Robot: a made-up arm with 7 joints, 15 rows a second.
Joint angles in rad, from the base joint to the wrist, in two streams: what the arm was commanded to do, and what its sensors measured. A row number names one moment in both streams.
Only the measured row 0 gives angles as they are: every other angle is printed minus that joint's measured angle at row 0.
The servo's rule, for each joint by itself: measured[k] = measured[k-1] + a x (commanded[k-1-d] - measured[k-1]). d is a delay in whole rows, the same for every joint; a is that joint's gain. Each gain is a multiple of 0.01, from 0.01 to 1. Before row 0 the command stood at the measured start. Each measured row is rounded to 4 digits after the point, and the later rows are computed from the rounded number. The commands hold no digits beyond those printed.
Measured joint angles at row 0:
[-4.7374, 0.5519, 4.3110, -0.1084, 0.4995, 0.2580, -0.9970]
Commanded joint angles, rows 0 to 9:
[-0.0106, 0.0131, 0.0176, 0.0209, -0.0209, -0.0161, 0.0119]
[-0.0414, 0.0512, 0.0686, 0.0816, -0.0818, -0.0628, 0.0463]
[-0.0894, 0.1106, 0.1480, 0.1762, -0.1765, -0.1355, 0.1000]
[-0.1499, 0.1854, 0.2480, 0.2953, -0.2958, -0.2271, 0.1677]
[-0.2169, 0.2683, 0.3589, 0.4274, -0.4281, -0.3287, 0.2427]
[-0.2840, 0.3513, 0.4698, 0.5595, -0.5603, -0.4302, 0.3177]
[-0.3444, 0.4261, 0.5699, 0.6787, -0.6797, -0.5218, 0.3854]
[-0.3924, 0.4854, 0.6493, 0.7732, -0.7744, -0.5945, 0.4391]
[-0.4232, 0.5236, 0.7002, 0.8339, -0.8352, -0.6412, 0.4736]
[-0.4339, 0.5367, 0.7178, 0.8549, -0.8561, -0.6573, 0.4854]
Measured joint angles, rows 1 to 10:
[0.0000, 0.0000, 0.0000, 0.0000, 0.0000, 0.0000, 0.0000]
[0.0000, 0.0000, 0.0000, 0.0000, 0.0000, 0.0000, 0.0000]
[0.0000, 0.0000, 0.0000, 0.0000, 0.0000, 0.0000, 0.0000]
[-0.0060, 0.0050, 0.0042, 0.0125, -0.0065, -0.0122, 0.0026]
[-0.0262, 0.0226, 0.0197, 0.0540, -0.0298, -0.0507, 0.0122]
[-0.0622, 0.0560, 0.0505, 0.1273, -0.0753, -0.1151, 0.0315]
[-0.1122, 0.1052, 0.0979, 0.2281, -0.1437, -0.2002, 0.0615]
[-0.1719, 0.1672, 0.1605, 0.3477, -0.2319, -0.2979, 0.1014]
[-0.2358, 0.2372, 0.2347, 0.4748, -0.3337, -0.3984, 0.1490]
[-0.2977, 0.3090, 0.3151, 0.5971, -0.4410, -0.4922, 0.2010]
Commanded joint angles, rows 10 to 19:
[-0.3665, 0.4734, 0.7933, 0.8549, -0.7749, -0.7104, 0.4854]
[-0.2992, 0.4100, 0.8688, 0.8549, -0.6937, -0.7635, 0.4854]
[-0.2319, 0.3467, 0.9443, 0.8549, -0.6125, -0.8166, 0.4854]
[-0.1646, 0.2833, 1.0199, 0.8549, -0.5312, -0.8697, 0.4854]
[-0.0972, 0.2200, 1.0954, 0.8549, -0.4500, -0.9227, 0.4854]
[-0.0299, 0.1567, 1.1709, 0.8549, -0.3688, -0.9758, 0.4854]
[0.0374, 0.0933, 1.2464, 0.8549, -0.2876, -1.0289, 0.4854]
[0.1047, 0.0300, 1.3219, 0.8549, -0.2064, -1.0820, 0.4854]
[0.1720, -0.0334, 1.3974, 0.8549, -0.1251, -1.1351, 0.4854]
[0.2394, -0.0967, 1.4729, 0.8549, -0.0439, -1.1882, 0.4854]
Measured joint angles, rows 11 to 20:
[-0.3517, 0.3760, 0.3953, 0.7028, -0.5444, -0.5699, 0.2534]
[-0.3925, 0.4321, 0.4685, 0.7815, -0.6345, -0.6241, 0.3018]
[-0.4161, 0.4718, 0.5283, 0.8255, -0.7032, -0.6493, 0.3422]
[-0.3878, 0.4724, 0.5919, 0.8431, -0.7254, -0.6957, 0.3737]
[-0.3373, 0.4487, 0.6584, 0.8502, -0.7156, -0.7472, 0.3983]
[-0.2772, 0.4099, 0.7270, 0.8530, -0.6836, -0.7999, 0.4175]
[-0.2130, 0.3618, 0.7973, 0.8541, -0.6364, -0.8529, 0.4324]
[-0.1470, 0.3079, 0.8688, 0.8546, -0.5786, -0.9059, 0.4441]
[-0.0803, 0.2504, 0.9413, 0.8548, -0.5136, -0.9590, 0.4532]
[-0.0132, 0.1907, 1.0145, 0.8549, -0.4435, -1.0121, 0.4603]

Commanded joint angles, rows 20 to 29:
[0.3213, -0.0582, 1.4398, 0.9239, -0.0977, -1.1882, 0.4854]
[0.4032, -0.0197, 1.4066, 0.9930, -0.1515, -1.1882, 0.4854]
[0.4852, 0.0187, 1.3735, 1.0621, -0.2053, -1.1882, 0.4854]
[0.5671, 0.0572, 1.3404, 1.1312, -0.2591, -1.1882, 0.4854]
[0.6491, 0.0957, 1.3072, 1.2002, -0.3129, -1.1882, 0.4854]
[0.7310, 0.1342, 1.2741, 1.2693, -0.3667, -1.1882, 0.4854]
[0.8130, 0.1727, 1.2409, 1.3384, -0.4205, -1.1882, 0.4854]
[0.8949, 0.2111, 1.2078, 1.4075, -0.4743, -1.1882, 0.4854]
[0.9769, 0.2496, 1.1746, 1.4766, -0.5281, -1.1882, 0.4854]
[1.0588, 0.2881, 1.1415, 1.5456, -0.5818, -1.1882, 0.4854]
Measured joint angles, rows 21 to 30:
[0.0540, 0.1296, 1.0883, 0.8549, -0.3700, -1.0652, 0.4658]
[0.1213, 0.0677, 1.1625, 0.8549, -0.2941, -1.1183, 0.4701]
[0.1886, 0.0052, 1.2370, 0.8549, -0.2165, -1.1714, 0.4735]
[0.2642, -0.0189, 1.2857, 0.8963, -0.1797, -1.1842, 0.4761]
[0.3434, -0.0192, 1.3147, 0.9543, -0.1710, -1.1872, 0.4781]
[0.4242, -0.0048, 1.3288, 1.0190, -0.1816, -1.1880, 0.4797]
[0.5057, 0.0188, 1.3316, 1.0863, -0.2056, -1.1882, 0.4810]
[0.5874, 0.0480, 1.3257, 1.1546, -0.2389, -1.1882, 0.4820]
[0.6693, 0.0808, 1.3133, 1.2234, -0.2785, -1.1882, 0.4827]
[0.7512, 0.1157, 1.2959, 1.2924, -0.3225, -1.1882, 0.4833]

